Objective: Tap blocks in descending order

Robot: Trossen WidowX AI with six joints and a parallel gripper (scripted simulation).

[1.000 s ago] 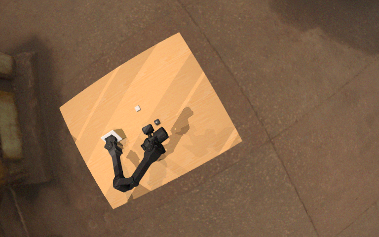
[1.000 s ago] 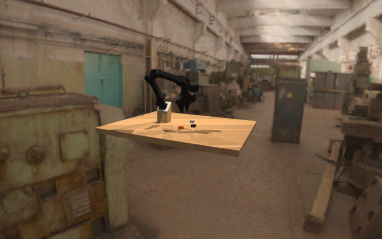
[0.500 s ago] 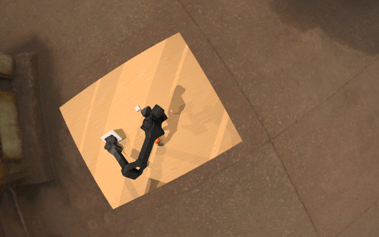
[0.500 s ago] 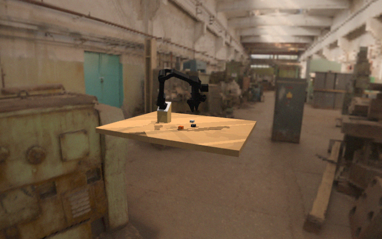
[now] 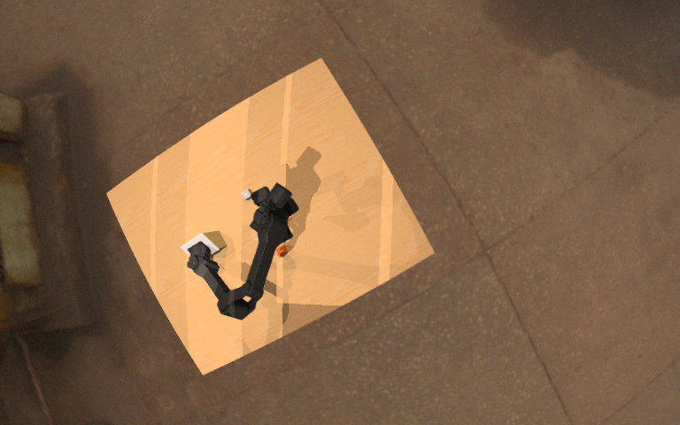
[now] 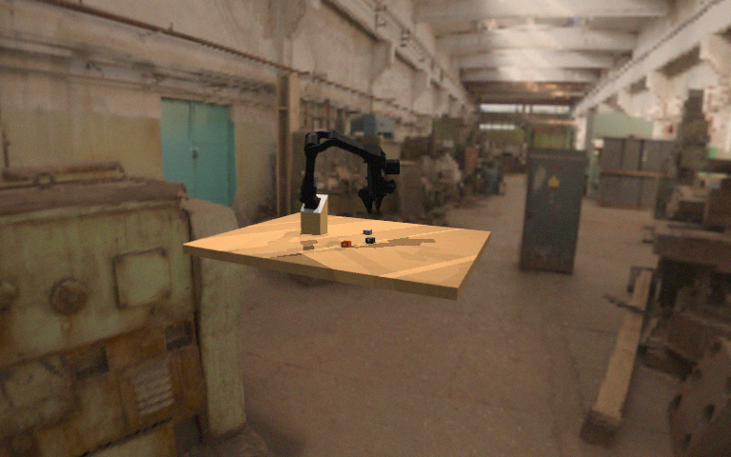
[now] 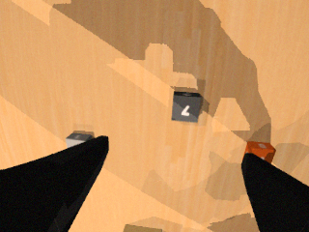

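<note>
My gripper tip is now 1 cm past the black block, 1 cm to the left of it and 12 cm above it. The rest, counted from my gripper tip: light grey block: 8 cm behind, 14 cm to the left, 12 cm below; orange block: 7 cm behind, 12 cm to the right, 12 cm below.
</note>
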